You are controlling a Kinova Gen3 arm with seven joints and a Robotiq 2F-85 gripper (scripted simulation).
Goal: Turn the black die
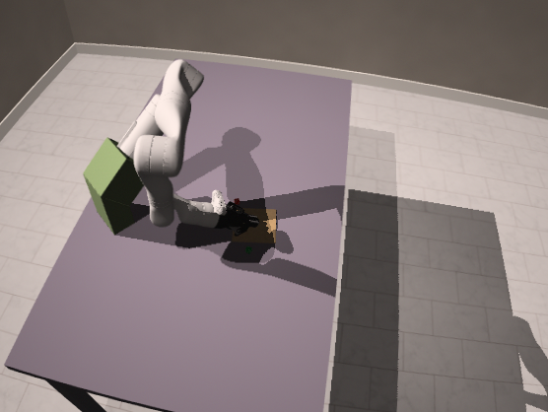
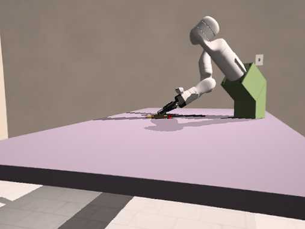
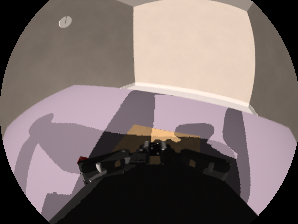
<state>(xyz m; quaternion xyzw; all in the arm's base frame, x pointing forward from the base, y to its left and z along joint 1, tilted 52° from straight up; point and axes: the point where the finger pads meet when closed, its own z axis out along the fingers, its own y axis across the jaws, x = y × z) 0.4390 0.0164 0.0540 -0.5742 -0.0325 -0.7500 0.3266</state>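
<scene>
Now: the black die 1 cm ahead of my hand, 1 cm to the left of it and 1 cm below it. Also, from my hand: tan mat 1 cm ahead, 2 cm below; then green die 3 cm ahead, 10 cm to the right, 2 cm below; then red die 9 cm behind, 7 cm to the left, 2 cm below.
</scene>
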